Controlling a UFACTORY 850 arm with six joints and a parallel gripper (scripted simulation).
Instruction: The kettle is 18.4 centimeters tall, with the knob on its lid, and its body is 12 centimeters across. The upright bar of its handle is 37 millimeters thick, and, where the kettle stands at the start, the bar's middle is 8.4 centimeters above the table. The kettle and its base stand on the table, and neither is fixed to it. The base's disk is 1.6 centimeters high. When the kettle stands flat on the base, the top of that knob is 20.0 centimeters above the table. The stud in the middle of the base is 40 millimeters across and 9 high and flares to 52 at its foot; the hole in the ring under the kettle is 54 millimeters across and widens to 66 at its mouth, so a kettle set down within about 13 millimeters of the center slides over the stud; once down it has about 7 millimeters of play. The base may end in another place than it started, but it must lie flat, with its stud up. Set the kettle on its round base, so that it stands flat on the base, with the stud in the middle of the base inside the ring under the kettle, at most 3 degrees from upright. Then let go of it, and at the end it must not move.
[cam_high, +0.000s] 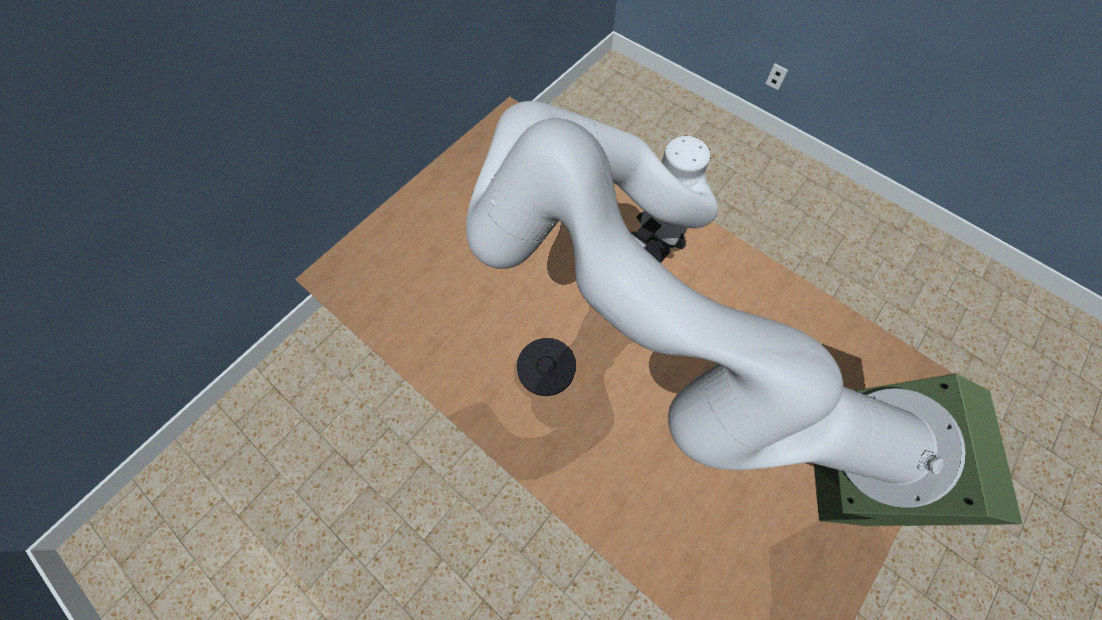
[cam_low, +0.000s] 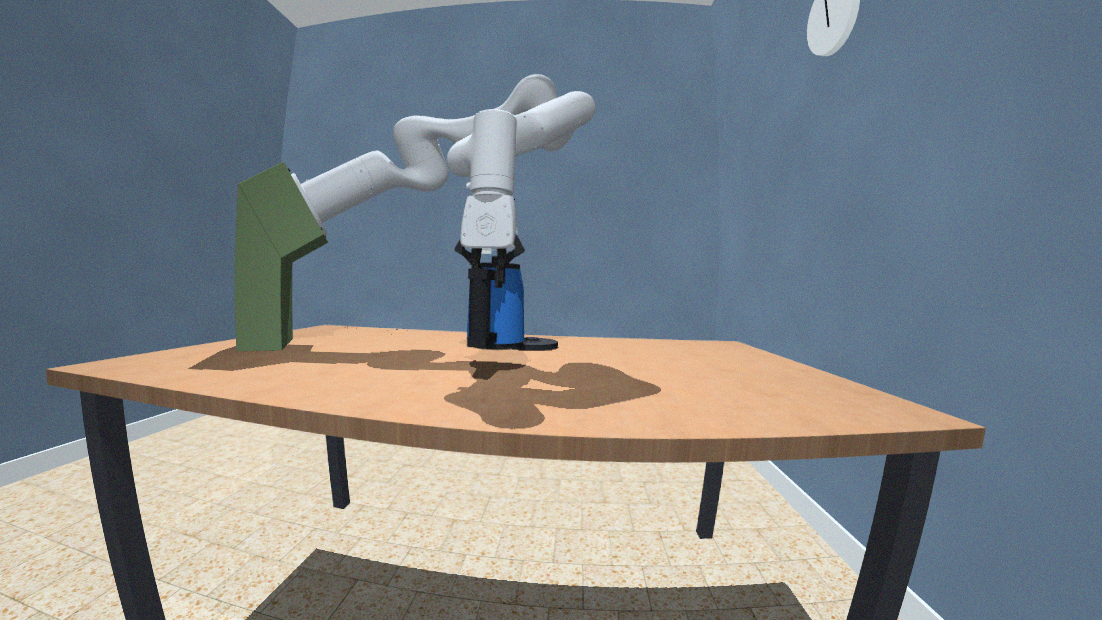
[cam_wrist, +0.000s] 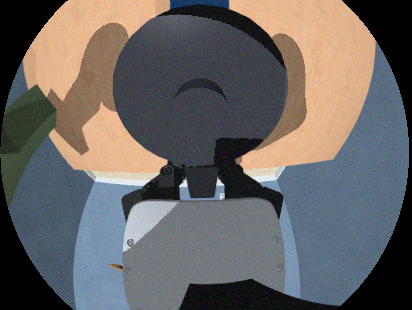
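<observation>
Now: hand 5 cm above the blue kettle, 3 cm to the right of it and 1 cm past it. Also, from my hand: black round base (37 cm to the left, 18 cm below, 5 cm behind).
</observation>
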